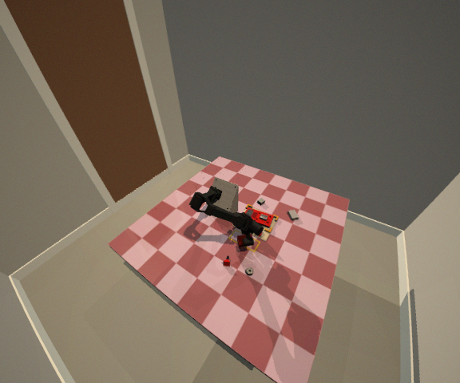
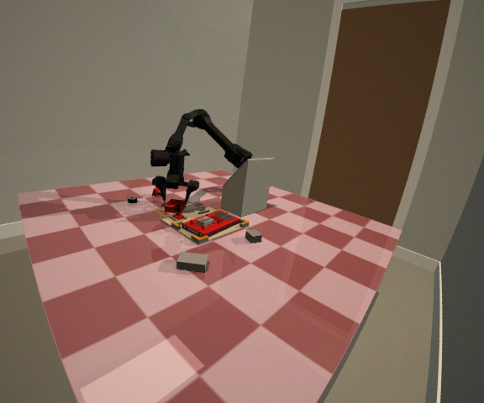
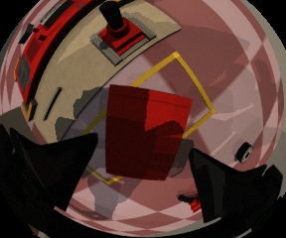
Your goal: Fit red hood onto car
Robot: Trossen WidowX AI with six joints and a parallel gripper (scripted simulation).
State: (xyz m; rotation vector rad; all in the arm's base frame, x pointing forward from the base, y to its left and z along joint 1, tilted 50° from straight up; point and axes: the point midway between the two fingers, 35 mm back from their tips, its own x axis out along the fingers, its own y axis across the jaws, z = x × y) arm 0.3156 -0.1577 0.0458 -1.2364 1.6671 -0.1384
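Right now the red hood is 1 cm below my gripper tip. Also, from my gripper tip: grey engine block (2 cm ahead, 23 cm to the left); then dark ring (12 cm ahead, 16 cm to the right, 2 cm below).
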